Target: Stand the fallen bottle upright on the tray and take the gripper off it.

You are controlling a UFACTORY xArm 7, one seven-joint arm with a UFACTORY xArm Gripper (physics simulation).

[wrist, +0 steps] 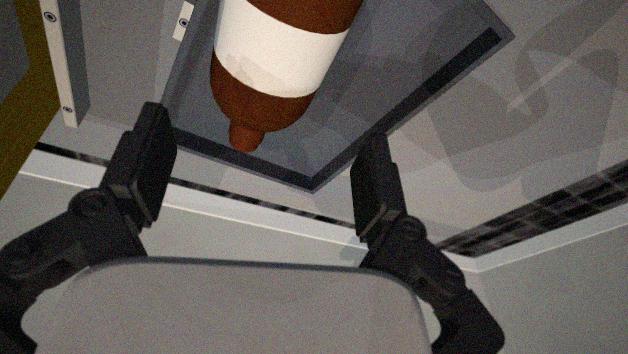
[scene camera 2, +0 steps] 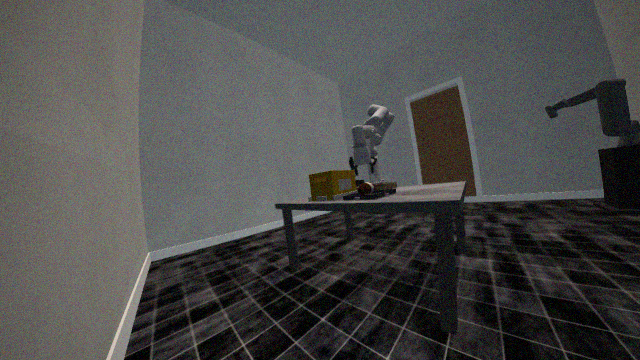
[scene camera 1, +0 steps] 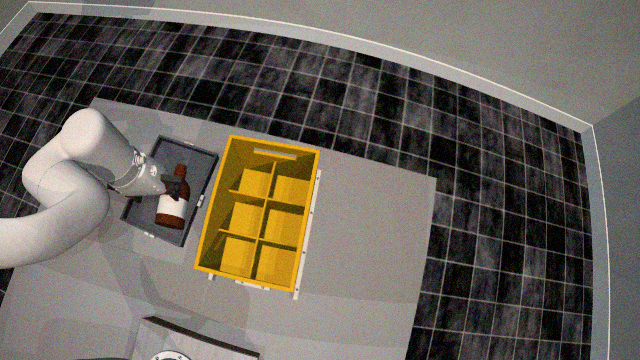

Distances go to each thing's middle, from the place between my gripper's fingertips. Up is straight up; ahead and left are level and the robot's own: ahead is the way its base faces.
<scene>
The brown bottle point(scene camera 1: 170, 213) lies 2 cm ahead of my hand, 1 cm to the left of it and 9 cm below it.
</scene>
